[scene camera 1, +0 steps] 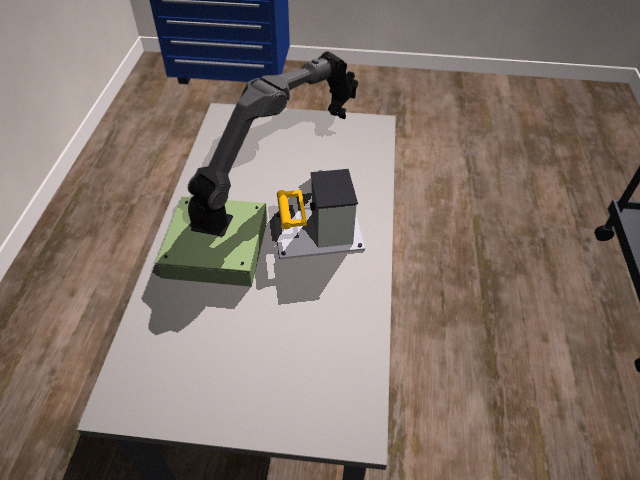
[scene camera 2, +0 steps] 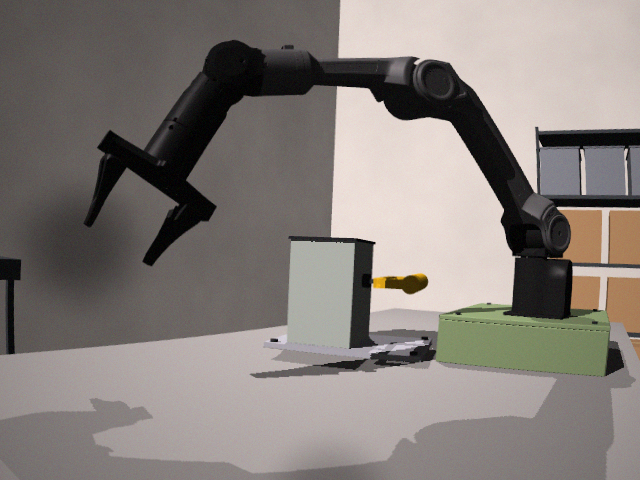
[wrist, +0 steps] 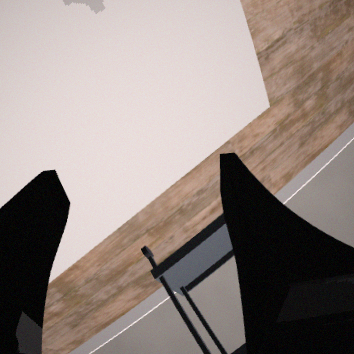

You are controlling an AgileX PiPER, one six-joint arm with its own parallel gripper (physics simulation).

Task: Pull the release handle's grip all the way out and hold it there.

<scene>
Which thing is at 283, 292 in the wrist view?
My gripper.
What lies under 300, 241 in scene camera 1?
A pale base plate.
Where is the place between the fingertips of my gripper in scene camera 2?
At 117, 245
</scene>
